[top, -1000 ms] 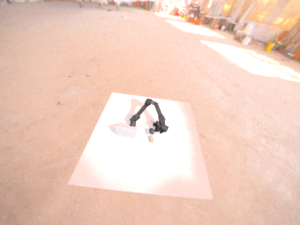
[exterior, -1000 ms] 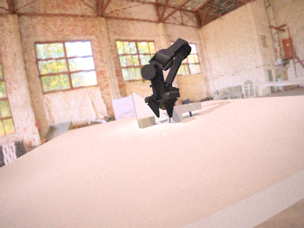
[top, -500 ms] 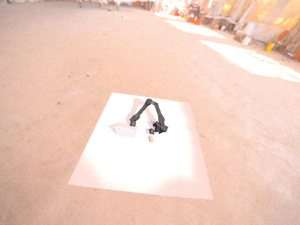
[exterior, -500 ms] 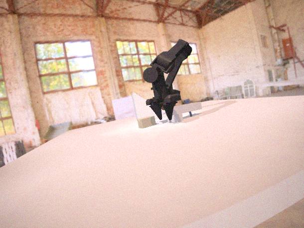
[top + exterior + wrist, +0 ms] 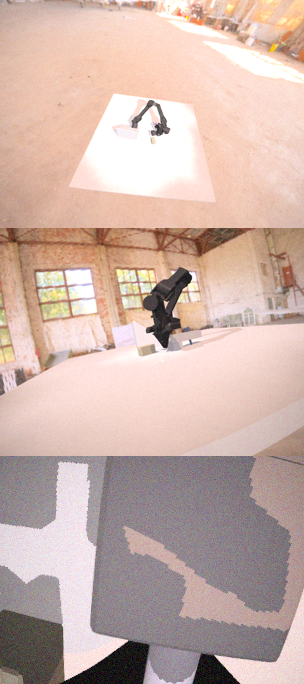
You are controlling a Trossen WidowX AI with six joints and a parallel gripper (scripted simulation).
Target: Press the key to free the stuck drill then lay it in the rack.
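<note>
Right now my gripper tip is 50 mm to the right of the yellow drill, 30 mm below it and 10 mm past it. The rest, counted from my gripper tip: long pale block 110 mm to the left, 20 mm behind, 20 mm above; tan rack 70 mm to the right, 60 mm behind; blue-violet key 140 mm to the left, 30 mm behind, 30 mm above.
</note>
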